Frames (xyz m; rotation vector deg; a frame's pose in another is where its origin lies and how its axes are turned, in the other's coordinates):
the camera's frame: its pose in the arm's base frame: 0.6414 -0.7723 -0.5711 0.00 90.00 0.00
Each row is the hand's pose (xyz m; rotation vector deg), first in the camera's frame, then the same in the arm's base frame.
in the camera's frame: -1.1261 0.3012 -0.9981 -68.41 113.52 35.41
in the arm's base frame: -0.3567 -0.4711 0.5550 24.25 -122.92 -76.28
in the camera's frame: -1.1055 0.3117 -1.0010 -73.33 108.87 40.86
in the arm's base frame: -0.3596 -0.4606 0.5344 24.09 -120.45 -84.71
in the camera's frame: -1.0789 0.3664 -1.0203 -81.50 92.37 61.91
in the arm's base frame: -0.3789 -0.4059 0.5078 15.11 -112.24 -110.65
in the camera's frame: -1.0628 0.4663 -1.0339 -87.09 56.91 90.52
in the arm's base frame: -0.3925 -0.3060 0.4917 -2.92 -93.64 -151.22
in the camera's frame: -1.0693 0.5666 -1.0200 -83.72 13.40 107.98
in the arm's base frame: -0.3786 -0.2057 0.4982 18.71 51.72 147.82
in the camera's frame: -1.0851 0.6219 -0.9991 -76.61 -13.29 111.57
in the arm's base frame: -0.3577 -0.1504 0.5140 25.27 30.12 136.02
